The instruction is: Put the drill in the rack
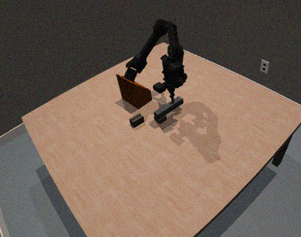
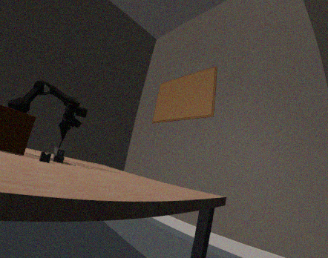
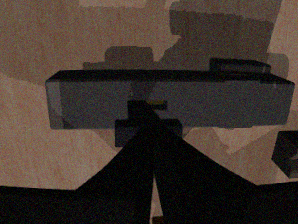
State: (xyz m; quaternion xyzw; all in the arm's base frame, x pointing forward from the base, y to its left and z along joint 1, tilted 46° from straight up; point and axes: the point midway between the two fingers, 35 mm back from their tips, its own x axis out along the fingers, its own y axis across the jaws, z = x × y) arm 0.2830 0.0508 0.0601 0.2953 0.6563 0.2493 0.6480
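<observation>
My gripper tip is now 8 cm above the drill, 5 cm to the left of it and 1 cm past it.
</observation>
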